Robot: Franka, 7 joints.
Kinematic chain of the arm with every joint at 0, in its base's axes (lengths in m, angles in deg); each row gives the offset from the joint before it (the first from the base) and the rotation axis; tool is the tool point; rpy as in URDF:
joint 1: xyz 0 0 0.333 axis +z
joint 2: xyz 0 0 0 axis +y
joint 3: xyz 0 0 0.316 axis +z
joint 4: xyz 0.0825 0 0 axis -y
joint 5: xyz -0.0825 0 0.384 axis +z
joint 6: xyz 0 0 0 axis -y
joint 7: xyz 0.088 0 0 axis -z
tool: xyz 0 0 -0.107 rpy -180 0 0
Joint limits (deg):
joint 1: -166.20..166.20
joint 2: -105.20..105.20
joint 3: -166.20..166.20
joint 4: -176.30..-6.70
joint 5: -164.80..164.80
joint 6: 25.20..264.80
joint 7: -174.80..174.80
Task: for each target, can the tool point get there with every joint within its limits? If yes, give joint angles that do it. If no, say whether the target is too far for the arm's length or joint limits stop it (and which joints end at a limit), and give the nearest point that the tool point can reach.
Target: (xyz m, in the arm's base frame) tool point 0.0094 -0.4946 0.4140
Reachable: yes | joints -97.02 11.39 21.74 -135.31 51.44 239.36 -112.40
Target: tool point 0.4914 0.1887 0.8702
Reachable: yes | joints 70.54 19.27 -57.85 -71.72 41.65 218.80 8.50
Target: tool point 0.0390 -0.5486 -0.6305
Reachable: no: too far | nearest point 0.0320 -0.4500 -0.3336 | short by 0.313 m
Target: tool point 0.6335 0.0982 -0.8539
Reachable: no: too far | nearest point 0.4531 0.0702 -0.3311 | short by 0.554 m
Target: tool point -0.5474 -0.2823 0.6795
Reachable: yes | joints 69.18 -67.06 84.31 -80.13 -134.34 47.67 -44.22
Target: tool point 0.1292 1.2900 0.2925
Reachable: no: too far | nearest point 0.0855 0.8532 0.3062 | short by 0.439 m
